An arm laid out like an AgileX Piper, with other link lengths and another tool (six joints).
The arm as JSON. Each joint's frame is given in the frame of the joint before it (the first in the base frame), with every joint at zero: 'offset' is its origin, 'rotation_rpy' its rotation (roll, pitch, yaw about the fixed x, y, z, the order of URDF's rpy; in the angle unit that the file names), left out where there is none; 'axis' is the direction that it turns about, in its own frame. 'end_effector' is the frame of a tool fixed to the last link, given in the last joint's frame.
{
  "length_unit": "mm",
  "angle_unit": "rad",
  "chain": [
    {
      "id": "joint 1",
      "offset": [
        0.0,
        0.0,
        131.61
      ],
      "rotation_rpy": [
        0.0,
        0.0,
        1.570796
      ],
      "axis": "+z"
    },
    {
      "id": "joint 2",
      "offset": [
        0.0,
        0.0,
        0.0
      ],
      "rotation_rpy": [
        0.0,
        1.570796,
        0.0
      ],
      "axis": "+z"
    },
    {
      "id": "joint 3",
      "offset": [
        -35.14,
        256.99,
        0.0
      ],
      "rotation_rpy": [
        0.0,
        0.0,
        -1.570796
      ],
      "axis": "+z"
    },
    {
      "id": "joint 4",
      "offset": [
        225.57,
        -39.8,
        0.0
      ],
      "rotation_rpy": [
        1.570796,
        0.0,
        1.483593
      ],
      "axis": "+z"
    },
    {
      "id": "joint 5",
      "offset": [
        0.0,
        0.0,
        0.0
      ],
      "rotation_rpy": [
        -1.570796,
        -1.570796,
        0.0
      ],
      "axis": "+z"
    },
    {
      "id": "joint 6",
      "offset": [
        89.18,
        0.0,
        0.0
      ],
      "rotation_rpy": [
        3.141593,
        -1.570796,
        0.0
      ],
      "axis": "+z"
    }
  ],
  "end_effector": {
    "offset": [
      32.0,
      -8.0,
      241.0
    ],
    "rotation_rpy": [
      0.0,
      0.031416,
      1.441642
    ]
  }
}
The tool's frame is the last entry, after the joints.
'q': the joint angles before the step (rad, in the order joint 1, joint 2, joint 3, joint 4, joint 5, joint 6). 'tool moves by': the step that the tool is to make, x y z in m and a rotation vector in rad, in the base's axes. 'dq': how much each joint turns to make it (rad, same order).
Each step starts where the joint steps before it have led.
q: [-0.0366, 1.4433, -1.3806, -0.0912, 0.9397, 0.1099]
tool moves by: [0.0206, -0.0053, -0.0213, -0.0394, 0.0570, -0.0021]
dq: [0.0268, 0.1362, -0.1014, -0.0593, 0.0245, 0.0317]
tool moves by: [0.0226, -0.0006, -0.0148, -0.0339, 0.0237, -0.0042]
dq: [0.0335, 0.1142, -0.0917, -0.0588, 0.0083, 0.0456]
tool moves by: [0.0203, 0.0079, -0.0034, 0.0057, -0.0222, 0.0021]
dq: [0.0181, 0.0567, -0.0432, -0.0107, -0.0317, 0.0282]
